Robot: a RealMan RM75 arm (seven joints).
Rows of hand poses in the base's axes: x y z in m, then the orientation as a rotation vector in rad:
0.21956, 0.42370, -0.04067, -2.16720, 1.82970, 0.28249
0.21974, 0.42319, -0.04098, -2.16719, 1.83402, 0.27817
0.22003, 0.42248, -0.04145, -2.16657, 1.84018, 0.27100
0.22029, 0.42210, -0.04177, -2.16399, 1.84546, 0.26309
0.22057, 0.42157, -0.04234, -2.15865, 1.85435, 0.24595
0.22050, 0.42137, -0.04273, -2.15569, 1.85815, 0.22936
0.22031, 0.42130, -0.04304, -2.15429, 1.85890, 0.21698
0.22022, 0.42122, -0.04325, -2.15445, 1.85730, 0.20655
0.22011, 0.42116, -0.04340, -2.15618, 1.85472, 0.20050
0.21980, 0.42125, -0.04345, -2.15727, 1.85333, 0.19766
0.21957, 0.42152, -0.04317, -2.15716, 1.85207, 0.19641
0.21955, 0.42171, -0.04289, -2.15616, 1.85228, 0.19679
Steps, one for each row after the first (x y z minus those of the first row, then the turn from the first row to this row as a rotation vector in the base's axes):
0.00018, -0.00051, -0.00031, -0.00380, -0.00047, -0.00249
0.00047, -0.00122, -0.00078, -0.00923, -0.00192, -0.00644
0.00073, -0.00160, -0.00110, -0.01330, -0.00493, -0.01106
0.00101, -0.00213, -0.00167, -0.02104, -0.01250, -0.01975
0.00094, -0.00233, -0.00206, -0.02753, -0.02124, -0.02482
0.00075, -0.00240, -0.00237, -0.03185, -0.02843, -0.02722
0.00066, -0.00248, -0.00258, -0.03521, -0.03504, -0.02753
0.00055, -0.00254, -0.00273, -0.03733, -0.03905, -0.02611
0.00024, -0.00245, -0.00278, -0.03842, -0.04091, -0.02521
0.00001, -0.00218, -0.00250, -0.03820, -0.04226, -0.02483
-0.00001, -0.00199, -0.00222, -0.03755, -0.04232, -0.02539

